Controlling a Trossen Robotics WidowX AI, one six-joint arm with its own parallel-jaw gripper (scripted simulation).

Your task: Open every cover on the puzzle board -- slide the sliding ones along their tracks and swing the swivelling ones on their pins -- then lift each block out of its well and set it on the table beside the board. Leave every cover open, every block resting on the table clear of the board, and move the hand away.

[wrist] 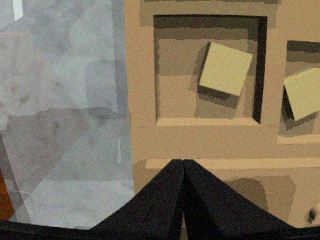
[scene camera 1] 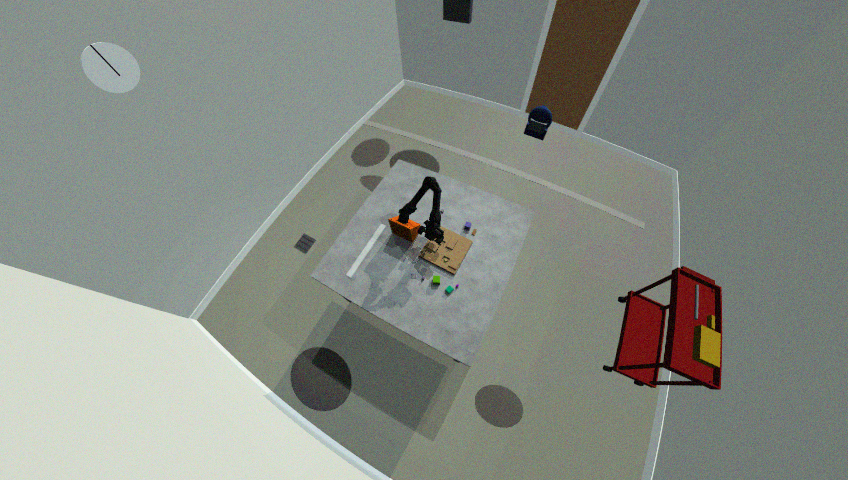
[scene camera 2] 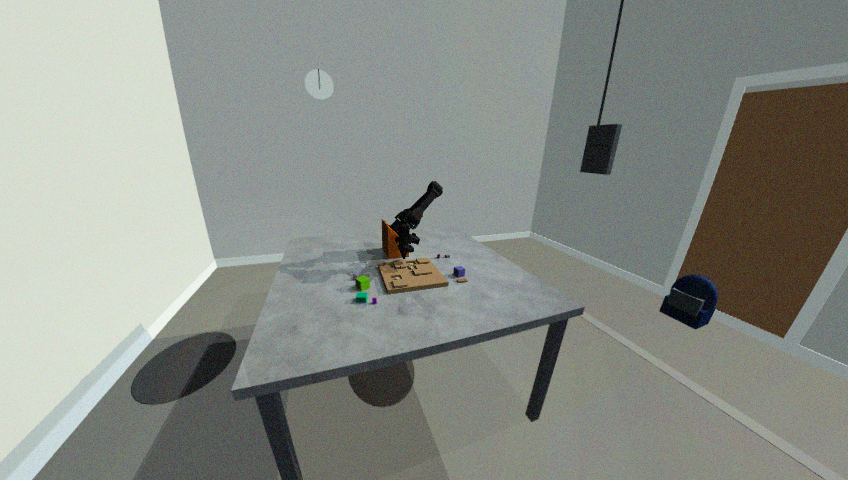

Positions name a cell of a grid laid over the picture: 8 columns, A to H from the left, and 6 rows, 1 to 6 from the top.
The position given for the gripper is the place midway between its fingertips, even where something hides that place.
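Observation:
The gripper (wrist: E5) is shut, and it's holding nothing. There's also a tan puzzle board (scene camera 2: D4); you'd find the board (wrist: E3) in the wrist view as well, and scene camera 1 shows the board (scene camera 1: E4) too.

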